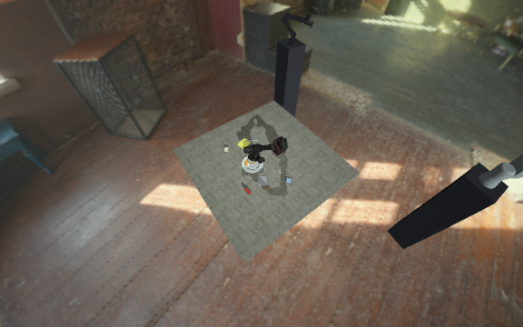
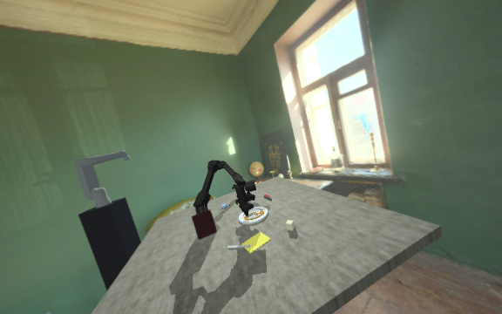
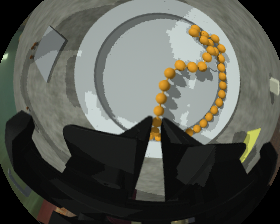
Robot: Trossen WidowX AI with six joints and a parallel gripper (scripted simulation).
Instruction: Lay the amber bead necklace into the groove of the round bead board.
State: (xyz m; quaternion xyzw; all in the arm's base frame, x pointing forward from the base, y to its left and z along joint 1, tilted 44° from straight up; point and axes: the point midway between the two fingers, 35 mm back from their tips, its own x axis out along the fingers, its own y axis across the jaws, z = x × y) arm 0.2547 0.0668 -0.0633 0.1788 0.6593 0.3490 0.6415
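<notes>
The board lies 4 cm ahead of my gripper tip, 1 cm to the left of it and 1 cm below it. Round my gripper tip: grey square 21 cm to the left, 5 cm ahead, 1 cm below; white stick 25 cm to the right, 9 cm behind, 1 cm below; yellow card 26 cm to the right, 1 cm below, 1 cm behind.
</notes>
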